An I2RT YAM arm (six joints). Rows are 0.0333 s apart.
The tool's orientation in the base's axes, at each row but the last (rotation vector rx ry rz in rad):
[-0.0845, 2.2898, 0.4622]
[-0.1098, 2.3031, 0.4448]
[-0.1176, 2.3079, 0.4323]
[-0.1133, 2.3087, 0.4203]
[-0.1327, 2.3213, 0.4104]
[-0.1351, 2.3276, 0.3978]
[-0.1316, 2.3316, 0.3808]
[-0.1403, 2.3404, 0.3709]
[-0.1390, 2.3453, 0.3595]
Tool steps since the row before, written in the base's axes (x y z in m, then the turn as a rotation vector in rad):
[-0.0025, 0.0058, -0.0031, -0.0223, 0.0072, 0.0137]
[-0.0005, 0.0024, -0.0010, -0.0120, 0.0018, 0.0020]
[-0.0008, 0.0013, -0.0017, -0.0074, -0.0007, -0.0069]
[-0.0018, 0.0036, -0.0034, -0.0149, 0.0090, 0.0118]
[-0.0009, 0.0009, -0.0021, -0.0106, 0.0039, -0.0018]
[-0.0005, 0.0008, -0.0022, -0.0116, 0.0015, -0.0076]
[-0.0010, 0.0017, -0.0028, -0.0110, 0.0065, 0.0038]
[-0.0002, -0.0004, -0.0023, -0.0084, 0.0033, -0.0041]
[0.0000, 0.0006, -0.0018, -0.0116, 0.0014, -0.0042]
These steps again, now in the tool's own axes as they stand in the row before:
[0.0044, 0.0050, 0.0023, 0.0062, 0.0154, -0.0215]
[0.0012, 0.0021, 0.0011, 0.0070, 0.0048, -0.0089]
[0.0018, 0.0009, 0.0010, 0.0101, -0.0009, -0.0008]
[0.0039, 0.0029, 0.0022, 0.0024, 0.0147, -0.0148]
[0.0021, 0.0005, 0.0011, 0.0089, 0.0055, -0.0047]
[0.0019, 0.0003, 0.0014, 0.0136, 0.0021, -0.0023]
[0.0027, 0.0012, 0.0017, 0.0052, 0.0093, -0.0079]
[0.0018, -0.0009, 0.0013, 0.0089, 0.0040, -0.0018]
[0.0013, 0.0002, 0.0014, 0.0112, 0.0028, -0.0045]

